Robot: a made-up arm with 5 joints. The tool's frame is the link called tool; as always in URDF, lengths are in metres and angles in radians.
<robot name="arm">
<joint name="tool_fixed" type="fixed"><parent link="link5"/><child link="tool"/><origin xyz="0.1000 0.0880 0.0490" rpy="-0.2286 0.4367 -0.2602"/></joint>
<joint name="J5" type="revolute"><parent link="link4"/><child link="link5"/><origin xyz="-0.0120 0.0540 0.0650"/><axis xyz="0 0 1"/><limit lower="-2.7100" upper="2.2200" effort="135" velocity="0.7"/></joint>
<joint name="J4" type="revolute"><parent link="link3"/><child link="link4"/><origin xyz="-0.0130 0.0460 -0.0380"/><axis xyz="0.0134 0.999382 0.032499"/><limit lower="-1.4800" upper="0.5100" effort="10" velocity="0.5"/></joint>
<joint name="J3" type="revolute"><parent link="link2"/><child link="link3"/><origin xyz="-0.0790 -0.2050 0.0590"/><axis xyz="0 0 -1"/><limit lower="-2.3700" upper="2.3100" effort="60" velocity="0.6"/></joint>
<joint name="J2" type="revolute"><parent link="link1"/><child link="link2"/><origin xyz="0.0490 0.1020 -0.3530"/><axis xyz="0.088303 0.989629 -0.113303"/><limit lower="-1.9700" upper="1.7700" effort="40" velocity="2.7"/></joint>
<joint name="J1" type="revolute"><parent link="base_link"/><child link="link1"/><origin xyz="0.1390 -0.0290 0.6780"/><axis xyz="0 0 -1"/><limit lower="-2.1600" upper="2.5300" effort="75" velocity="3.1"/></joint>
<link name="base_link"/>
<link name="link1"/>
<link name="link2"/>
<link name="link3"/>
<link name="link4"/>
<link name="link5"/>
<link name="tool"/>
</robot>
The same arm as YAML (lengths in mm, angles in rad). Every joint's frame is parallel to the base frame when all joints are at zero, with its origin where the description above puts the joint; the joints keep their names.
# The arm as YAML. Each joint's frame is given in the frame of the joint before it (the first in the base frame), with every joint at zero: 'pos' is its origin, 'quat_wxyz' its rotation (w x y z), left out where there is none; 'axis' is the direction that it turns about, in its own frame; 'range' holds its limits. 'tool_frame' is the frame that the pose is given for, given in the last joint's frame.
length_unit: mm
angle_unit: rad
joints:
  - joint: J1
    pos: [139.0, -29.0, 678.0]
    axis: "-z"
    range: [-2.16, 2.53]
  - joint: J2
    pos: [49.0, 102.0, -353.0]
    axis: [0.088303, 0.989629, -0.113303]
    range: [-1.97, 1.77]
  - joint: J3
    pos: [-79.0, -205.0, 59.0]
    axis: "-z"
    range: [-2.37, 2.31]
  - joint: J4
    pos: [-13.0, 46.0, -38.0]
    axis: [0.0134, 0.999382, 0.032499]
    range: [-1.48, 0.51]
  - joint: J5
    pos: [-12.0, 54.0, 65.0]
    axis: "+z"
    range: [-2.71, 2.22]
tool_frame:
  pos: [100.0, 88.0, 49.0]
  quat_wxyz: [0.964895, -0.082483, 0.227832, -0.10133]

